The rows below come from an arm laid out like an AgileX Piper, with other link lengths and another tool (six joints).
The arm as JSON. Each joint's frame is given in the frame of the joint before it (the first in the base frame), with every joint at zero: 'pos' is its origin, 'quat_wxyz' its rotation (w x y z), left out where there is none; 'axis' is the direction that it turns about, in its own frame. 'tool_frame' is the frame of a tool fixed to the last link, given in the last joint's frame.
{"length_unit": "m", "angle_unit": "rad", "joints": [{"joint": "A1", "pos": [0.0, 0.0, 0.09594], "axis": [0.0, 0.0, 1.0]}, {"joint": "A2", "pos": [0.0, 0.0, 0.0], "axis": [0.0, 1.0, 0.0]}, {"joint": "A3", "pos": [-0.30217, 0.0, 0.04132], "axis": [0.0, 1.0, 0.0]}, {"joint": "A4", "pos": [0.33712, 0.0, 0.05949], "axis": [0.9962, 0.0, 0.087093]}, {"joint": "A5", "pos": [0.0, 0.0, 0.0], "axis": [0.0, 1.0, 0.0]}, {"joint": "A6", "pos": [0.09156, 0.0, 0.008], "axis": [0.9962, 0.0, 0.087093]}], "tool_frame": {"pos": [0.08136, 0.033, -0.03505], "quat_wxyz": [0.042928, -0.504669, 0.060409, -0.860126]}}
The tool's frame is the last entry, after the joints.
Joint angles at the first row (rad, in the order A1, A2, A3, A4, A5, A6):
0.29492, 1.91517, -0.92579, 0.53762, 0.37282, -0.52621
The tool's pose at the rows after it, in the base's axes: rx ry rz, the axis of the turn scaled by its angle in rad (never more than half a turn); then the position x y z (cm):
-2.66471 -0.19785 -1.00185 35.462 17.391 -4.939
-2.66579 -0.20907 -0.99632 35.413 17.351 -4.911
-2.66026 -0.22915 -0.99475 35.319 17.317 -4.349
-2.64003 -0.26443 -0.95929 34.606 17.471 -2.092
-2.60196 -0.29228 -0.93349 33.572 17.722 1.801
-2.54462 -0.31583 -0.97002 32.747 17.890 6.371
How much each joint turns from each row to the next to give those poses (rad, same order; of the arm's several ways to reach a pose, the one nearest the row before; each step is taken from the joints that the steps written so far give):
0.00001, 0.00299, -0.00116, -0.00124, 0.00097, 0.00139
-0.00001, -0.00002, -0.00191, -0.00733, 0.00624, -0.00002
0.00000, -0.01511, 0.00000, -0.01156, 0.01564, -0.00079
0.00001, -0.05711, -0.00001, -0.01496, 0.07847, 0.00001
-0.00002, -0.09967, 0.00091, -0.01067, 0.10869, 0.00883
0.00001, -0.12067, 0.00001, -0.00383, 0.08247, 0.00721

